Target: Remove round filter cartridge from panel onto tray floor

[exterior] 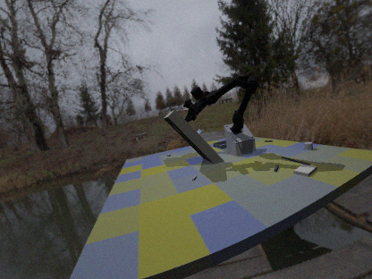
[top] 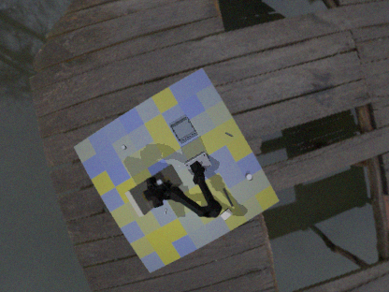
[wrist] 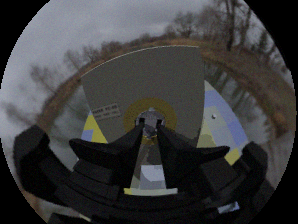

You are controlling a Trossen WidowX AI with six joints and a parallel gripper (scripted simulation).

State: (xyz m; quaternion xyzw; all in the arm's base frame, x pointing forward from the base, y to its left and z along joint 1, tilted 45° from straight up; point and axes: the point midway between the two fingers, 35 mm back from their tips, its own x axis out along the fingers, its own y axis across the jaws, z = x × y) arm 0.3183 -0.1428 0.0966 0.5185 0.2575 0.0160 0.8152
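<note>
The white round cartridge is 2 cm ahead of my gripper tip and 1 cm below it. From my gripper tip the other things lie so: white flat block (32 cm behind, 53 cm to the left, 27 cm below); white dot (4 cm ahead, 42 cm to the right, 27 cm below); square tray (44 cm behind, 24 cm to the right, 27 cm below).
</note>
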